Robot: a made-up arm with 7 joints.
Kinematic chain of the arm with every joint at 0, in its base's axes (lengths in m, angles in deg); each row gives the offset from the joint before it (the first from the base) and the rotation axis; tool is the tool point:
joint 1: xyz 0 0 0.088 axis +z
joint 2: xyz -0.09 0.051 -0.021 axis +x
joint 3: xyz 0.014 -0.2 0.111 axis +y
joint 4: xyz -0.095 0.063 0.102 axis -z
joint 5: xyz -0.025 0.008 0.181 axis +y
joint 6: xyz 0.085 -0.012 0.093 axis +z
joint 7: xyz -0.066 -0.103 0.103 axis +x
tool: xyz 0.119 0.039 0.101
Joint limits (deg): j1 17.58..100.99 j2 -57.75..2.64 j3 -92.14..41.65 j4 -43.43..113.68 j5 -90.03..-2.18 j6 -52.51..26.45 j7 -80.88..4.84
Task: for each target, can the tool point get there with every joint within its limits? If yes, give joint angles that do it. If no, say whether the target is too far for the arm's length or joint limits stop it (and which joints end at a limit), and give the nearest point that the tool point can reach.
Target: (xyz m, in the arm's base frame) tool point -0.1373 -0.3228 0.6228
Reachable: yes | joints 50.45 -3.15 -25.13 17.37 -14.12 -33.34 -69.04
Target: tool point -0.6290 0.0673 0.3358
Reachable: yes | joints 28.84 -47.39 -39.31 84.13 -57.15 -43.61 -48.48
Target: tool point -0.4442 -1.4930 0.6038
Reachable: no: too far | nearest point -0.2223 -0.6979 0.4029 | short by 0.850 m
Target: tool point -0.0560 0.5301 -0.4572
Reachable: no: joint limits stop it (at a limit: joint 2, joint 3, joint 4, joint 5, joint 6, joint 7) | nearest point -0.0532 0.5036 0.1130 | short by 0.571 m
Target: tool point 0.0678 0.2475 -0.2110
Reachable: no: joint limits stop it (at a limit: joint 1, joint 2, joint 3, joint 4, joint 5, joint 6, joint 7) | nearest point -0.0379 0.5050 0.1130 | short by 0.427 m
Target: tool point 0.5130 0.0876 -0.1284
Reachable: no: joint limits stop it (at a limit: joint 1, joint 3, joint 4, joint 5, joint 6, joint 7) | nearest point 0.4539 -0.3276 -0.0815 | short by 0.422 m
